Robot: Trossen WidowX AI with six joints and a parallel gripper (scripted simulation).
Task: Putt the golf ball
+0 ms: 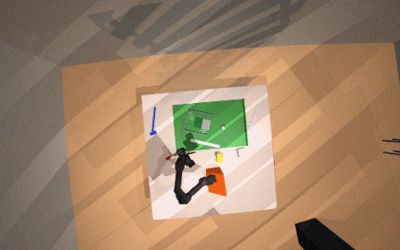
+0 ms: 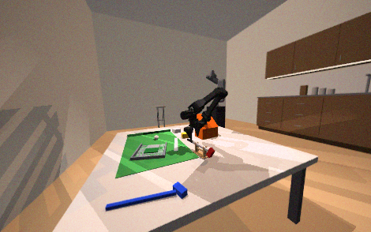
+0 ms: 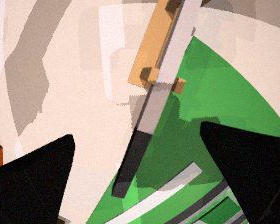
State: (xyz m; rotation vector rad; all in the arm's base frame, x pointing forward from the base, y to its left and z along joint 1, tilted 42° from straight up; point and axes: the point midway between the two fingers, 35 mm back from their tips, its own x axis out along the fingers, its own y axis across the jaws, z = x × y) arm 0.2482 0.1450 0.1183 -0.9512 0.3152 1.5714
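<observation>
The yellow block is 11 cm behind my gripper tip, 30 cm to the right of it and 7 cm below it. Also, from my gripper tip: white golf ball (17 cm ahead, 41 cm to the right, 7 cm below); blue putter (40 cm ahead, 26 cm to the left, 8 cm below).
</observation>
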